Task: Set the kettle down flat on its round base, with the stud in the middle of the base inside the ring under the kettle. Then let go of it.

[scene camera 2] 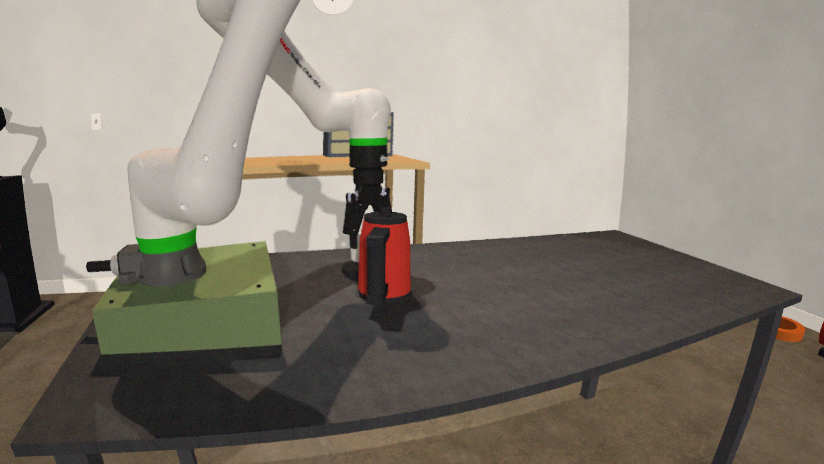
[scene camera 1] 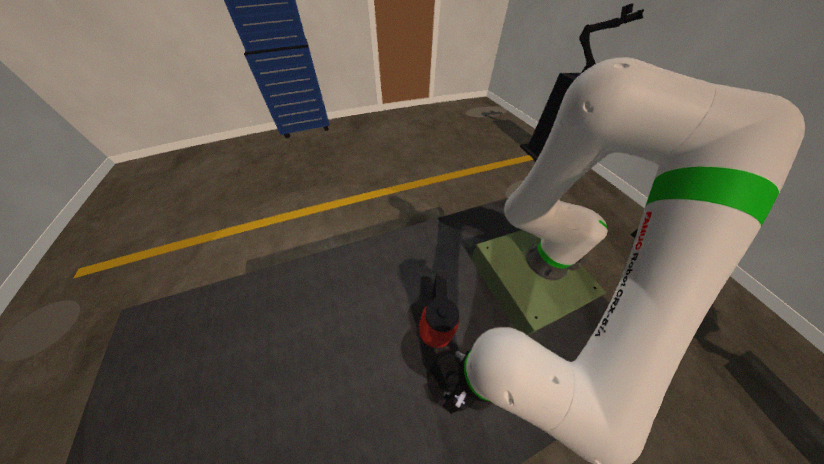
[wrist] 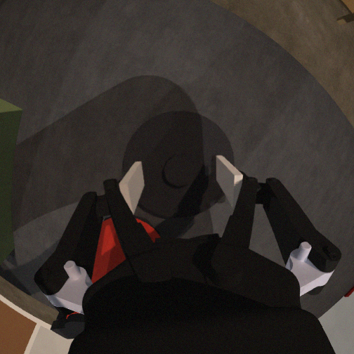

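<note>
The red kettle (scene camera 1: 438, 333) (scene camera 2: 399, 259) (wrist: 111, 252) with black lid and handle stands upright on the dark table, beside the round base. The base (scene camera 2: 348, 269) (wrist: 150, 135) is a flat black disc with a small round stud (wrist: 175, 171) in its middle. My gripper (scene camera 1: 446, 374) (wrist: 179, 170) is open and empty. It points down over the base, its pale pads on either side of the stud in the wrist view. In that view the kettle is at lower left, partly behind a finger. The kettle's underside and its ring are hidden.
The green mounting block (scene camera 1: 507, 293) (scene camera 2: 190, 325) (wrist: 6, 190) under the arm is on the table (scene camera 1: 259, 368) (scene camera 2: 547, 299) (wrist: 280, 115), to the kettle's left in scene camera 2. A wooden bench (scene camera 2: 328, 164) stands behind the table.
</note>
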